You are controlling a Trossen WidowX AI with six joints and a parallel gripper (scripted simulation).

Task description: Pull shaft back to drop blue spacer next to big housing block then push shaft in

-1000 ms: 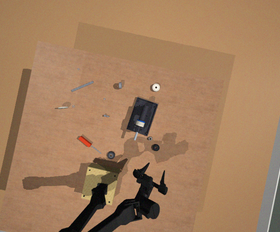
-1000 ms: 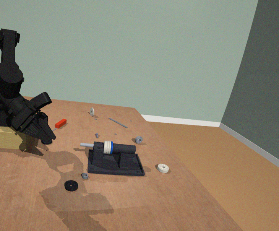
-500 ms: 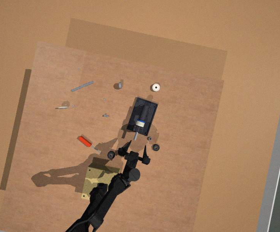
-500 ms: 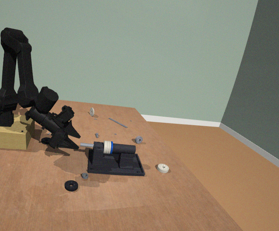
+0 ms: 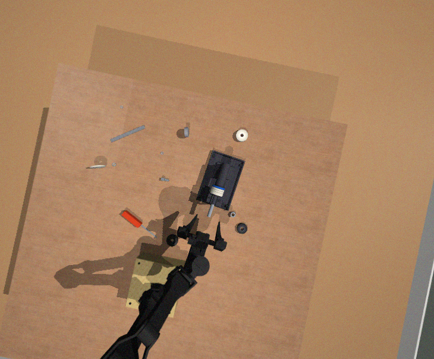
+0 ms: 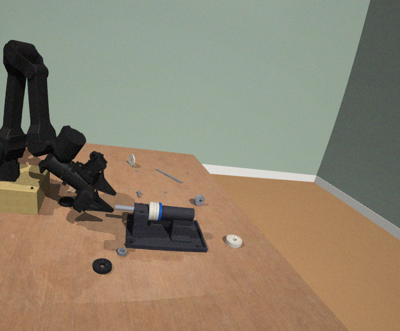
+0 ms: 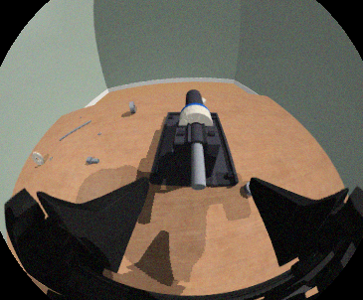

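Right now my gripper tip is 8 cm short of the grey shaft, 2 cm to the left of it and 1 cm above it. The rest, counted from my gripper tip: grey bushing (35 cm ahead, 12 cm to the left, 7 cm below); blue spacer (12 cm ahead, 3 cm to the right, 1 cm below); red-handled screwdriver (7 cm behind, 30 cm to the left, 9 cm below).
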